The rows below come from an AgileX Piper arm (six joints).
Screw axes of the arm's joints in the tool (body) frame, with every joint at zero. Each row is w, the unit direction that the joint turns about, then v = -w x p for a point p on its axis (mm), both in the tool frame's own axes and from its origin. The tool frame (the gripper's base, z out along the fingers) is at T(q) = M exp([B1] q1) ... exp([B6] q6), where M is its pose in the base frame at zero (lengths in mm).
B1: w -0.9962 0 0.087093 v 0 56.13 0
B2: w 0 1 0 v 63.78 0 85.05
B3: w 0 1 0 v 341.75 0 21.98
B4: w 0 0 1 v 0 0 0
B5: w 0 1 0 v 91 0 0
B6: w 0 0 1 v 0 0 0
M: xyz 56.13 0 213.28 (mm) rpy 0 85 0 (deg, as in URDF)
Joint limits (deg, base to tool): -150..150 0..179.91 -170..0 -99.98..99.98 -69.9..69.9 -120..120
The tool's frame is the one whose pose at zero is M.
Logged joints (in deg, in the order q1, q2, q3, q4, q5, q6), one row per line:
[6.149, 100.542, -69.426, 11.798, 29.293, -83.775]
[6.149, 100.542, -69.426, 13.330, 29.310, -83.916]
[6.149, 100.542, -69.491, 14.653, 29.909, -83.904]
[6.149, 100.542, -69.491, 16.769, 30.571, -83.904]
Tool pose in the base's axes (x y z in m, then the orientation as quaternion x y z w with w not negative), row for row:
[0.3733, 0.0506, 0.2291, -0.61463, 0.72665, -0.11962, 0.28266]
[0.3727, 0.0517, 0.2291, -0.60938, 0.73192, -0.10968, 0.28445]
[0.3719, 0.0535, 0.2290, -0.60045, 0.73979, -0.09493, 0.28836]
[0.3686, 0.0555, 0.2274, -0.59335, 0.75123, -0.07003, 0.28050]
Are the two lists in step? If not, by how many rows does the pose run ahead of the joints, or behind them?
The pose runs 1 row ahead of the joints: the pose in row i belongs to the joints in row i + 1.
